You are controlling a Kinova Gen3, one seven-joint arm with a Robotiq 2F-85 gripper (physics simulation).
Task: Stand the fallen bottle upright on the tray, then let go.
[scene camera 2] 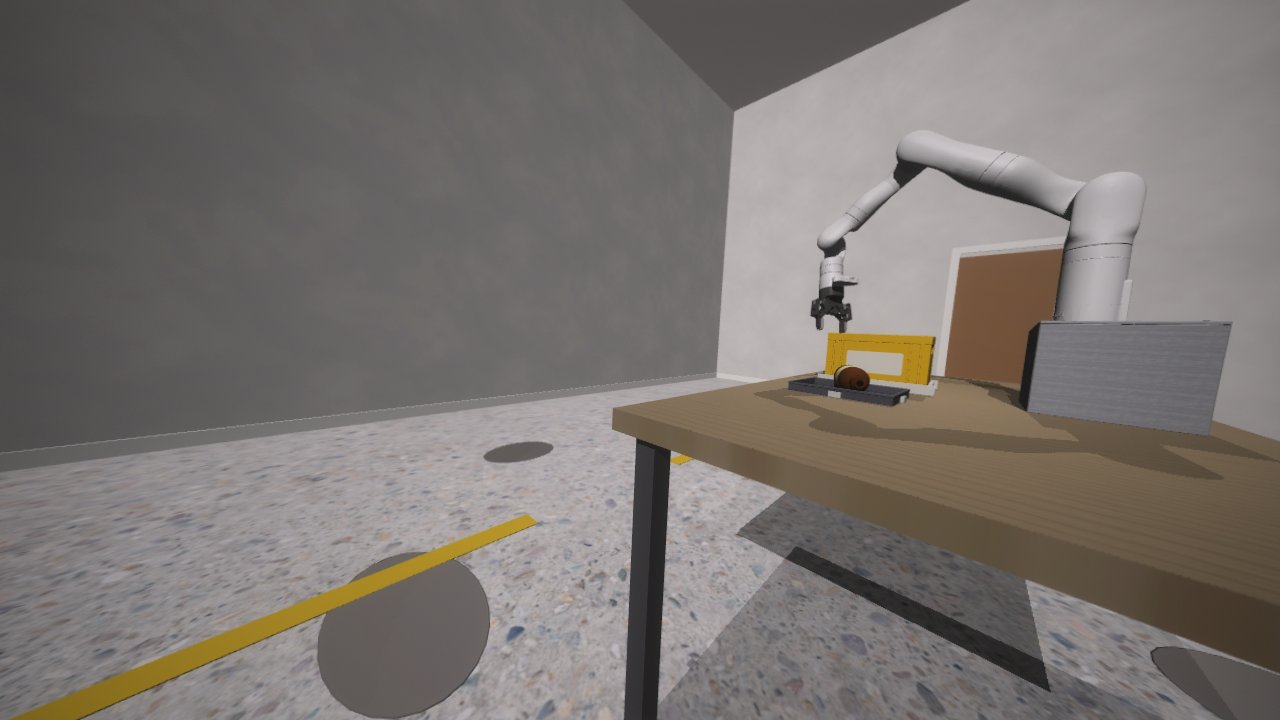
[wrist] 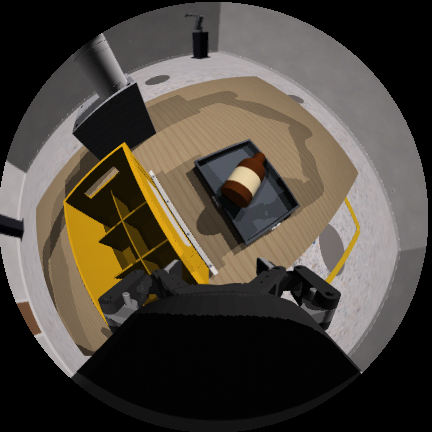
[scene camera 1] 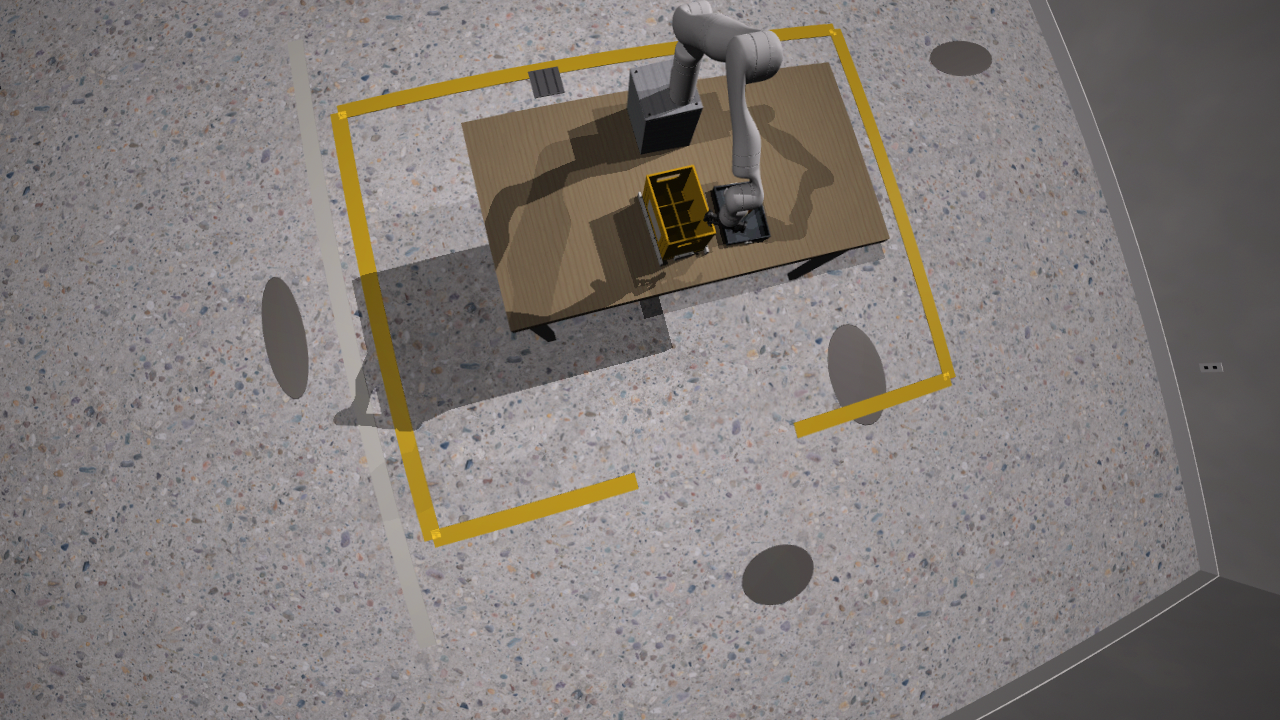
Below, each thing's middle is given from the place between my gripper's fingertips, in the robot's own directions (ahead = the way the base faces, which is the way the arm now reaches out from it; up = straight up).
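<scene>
My gripper is 14 cm above the brown bottle (scene camera 2: pixel 850 377), and I see that it is also 7 cm past the bottle and 19 cm to the right of it.
</scene>
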